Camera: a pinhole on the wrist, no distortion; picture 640 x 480 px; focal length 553.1 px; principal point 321.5 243.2 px. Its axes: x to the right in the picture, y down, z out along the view. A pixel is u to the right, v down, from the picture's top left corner.
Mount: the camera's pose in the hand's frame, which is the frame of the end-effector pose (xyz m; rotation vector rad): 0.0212 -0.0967 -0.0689 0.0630 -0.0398 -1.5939
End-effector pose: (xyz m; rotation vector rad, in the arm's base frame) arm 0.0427 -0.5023 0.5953 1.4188 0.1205 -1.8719
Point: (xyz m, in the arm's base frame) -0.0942 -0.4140 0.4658
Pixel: outside the picture
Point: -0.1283 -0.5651 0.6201
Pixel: 212.3 286.4
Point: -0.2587 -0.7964 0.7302
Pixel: 128.1 319.2
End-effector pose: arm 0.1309 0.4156 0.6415 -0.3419 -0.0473 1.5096
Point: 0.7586 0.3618 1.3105
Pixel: outside the picture
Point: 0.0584 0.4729 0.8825
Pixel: 129.9 252.1
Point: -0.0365 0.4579 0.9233
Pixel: 42.2 212.3
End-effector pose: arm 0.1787 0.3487 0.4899 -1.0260 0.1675 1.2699
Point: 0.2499 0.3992 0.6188
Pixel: 446.5 133.1
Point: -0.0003 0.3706 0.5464
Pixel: outside the picture
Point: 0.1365 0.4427 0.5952
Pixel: 134.6 184.4
